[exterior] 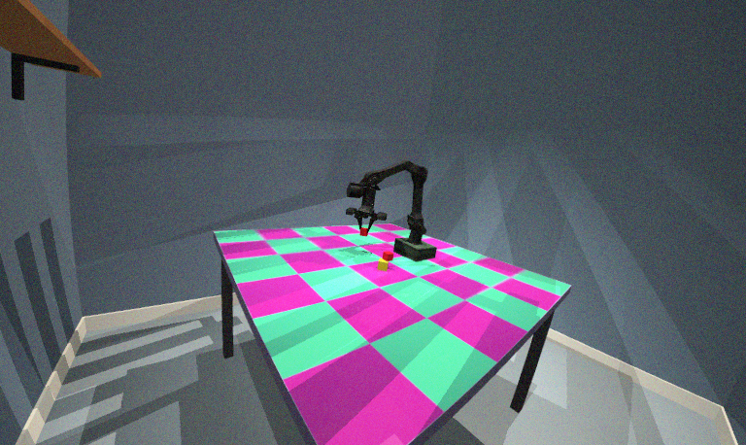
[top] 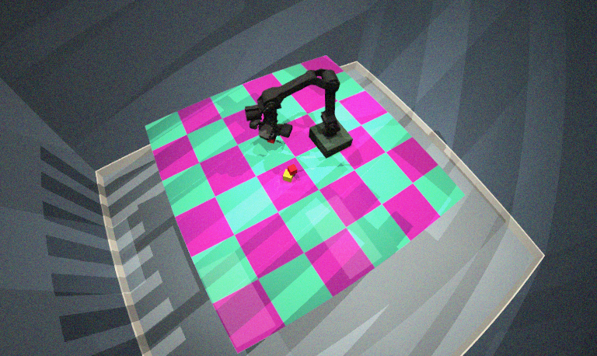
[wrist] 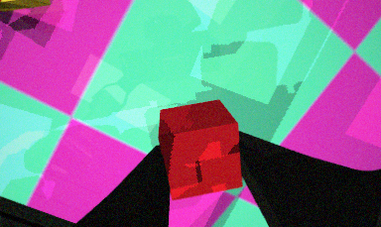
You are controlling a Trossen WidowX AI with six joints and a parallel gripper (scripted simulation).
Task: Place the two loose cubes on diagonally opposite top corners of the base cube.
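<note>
The red cube is 4 cm behind my gripper tip, 16 cm to the left of it and 7 cm below it. Also, from my gripper tip: yellow cube 2 cm behind, 16 cm to the left, 10 cm below.
</note>
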